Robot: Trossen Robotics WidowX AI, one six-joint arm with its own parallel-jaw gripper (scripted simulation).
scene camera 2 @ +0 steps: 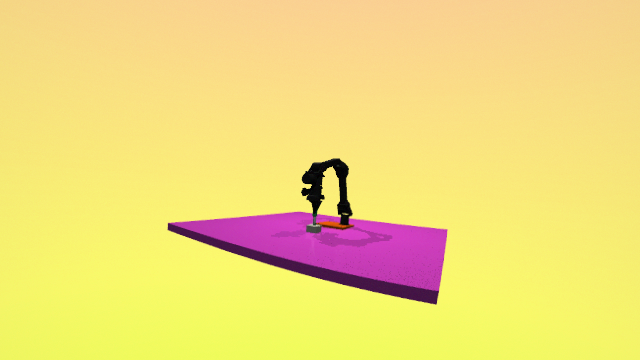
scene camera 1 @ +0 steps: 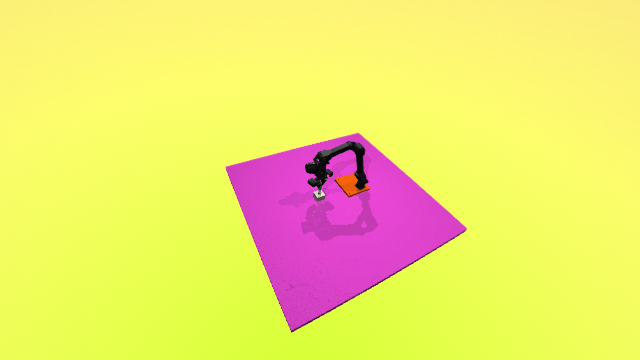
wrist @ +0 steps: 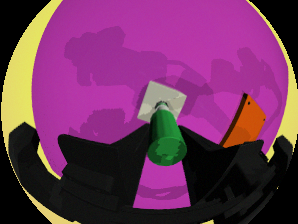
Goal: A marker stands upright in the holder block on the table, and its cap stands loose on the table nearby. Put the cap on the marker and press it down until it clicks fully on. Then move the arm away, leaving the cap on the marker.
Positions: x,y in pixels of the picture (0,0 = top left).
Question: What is my gripper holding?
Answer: A green cap.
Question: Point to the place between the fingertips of my gripper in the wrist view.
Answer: At 163,128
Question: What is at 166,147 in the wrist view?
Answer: A green cap.
